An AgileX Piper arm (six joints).
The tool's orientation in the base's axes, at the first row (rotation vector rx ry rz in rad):
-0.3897 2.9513 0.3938
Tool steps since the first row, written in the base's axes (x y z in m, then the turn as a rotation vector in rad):
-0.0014 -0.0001 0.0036 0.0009 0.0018 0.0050
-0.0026 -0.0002 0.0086 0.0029 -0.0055 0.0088
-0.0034 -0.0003 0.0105 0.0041 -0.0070 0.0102
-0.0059 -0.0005 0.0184 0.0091 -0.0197 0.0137
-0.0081 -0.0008 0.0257 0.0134 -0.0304 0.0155
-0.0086 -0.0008 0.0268 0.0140 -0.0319 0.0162
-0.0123 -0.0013 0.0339 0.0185 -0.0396 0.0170
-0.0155 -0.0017 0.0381 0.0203 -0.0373 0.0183
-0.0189 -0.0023 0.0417 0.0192 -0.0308 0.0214
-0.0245 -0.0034 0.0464 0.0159 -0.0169 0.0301
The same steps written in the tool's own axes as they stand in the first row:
0.0008 0.0011 -0.0036 -0.0021 0.0026 -0.0042
0.0011 0.0026 -0.0085 -0.0030 -0.0038 -0.0096
0.0015 0.0032 -0.0105 -0.0040 -0.0052 -0.0113
0.0026 0.0055 -0.0183 -0.0064 -0.0176 -0.0176
0.0036 0.0076 -0.0256 -0.0083 -0.0283 -0.0218
0.0039 0.0080 -0.0267 -0.0086 -0.0297 -0.0228
0.0063 0.0102 -0.0340 -0.0113 -0.0379 -0.0252
0.0088 0.0117 -0.0385 -0.0137 -0.0359 -0.0257
0.0115 0.0129 -0.0424 -0.0147 -0.0288 -0.0270
0.0164 0.0146 -0.0478 -0.0163 -0.0129 -0.0318

